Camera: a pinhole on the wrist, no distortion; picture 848 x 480 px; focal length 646.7 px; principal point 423.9 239.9 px. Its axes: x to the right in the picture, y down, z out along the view. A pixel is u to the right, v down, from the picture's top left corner.
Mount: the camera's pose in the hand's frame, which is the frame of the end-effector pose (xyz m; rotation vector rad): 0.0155 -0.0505 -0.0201 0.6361 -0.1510 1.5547
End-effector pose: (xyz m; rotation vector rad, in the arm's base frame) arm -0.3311 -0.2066 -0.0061 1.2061 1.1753 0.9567
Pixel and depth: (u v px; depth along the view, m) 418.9 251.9 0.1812
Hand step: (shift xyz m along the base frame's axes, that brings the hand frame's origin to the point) 0.1331 0.0224 -0.1485
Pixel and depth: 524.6 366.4 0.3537
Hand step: 0.3158 -0.0245 -0.1897
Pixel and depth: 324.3 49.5 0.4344
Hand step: 0.2983 0.1675 -0.3416
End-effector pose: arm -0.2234 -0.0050 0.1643 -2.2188 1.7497 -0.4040
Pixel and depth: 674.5 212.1 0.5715
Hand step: 0.3723 -0.1589 -0.4537
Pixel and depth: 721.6 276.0 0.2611
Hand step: 0.1808 -0.0544 -0.2077
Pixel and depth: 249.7 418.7 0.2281
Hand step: 0.2607 0.0361 -0.0598
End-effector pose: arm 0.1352 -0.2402 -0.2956 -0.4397 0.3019 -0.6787
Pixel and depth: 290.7 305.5 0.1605
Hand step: -0.0076 -0.1091 0.1583
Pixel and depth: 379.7 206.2 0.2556
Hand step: 0.0519 -0.1433 0.2322
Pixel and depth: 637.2 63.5 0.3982
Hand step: 0.2613 -0.1368 0.3197
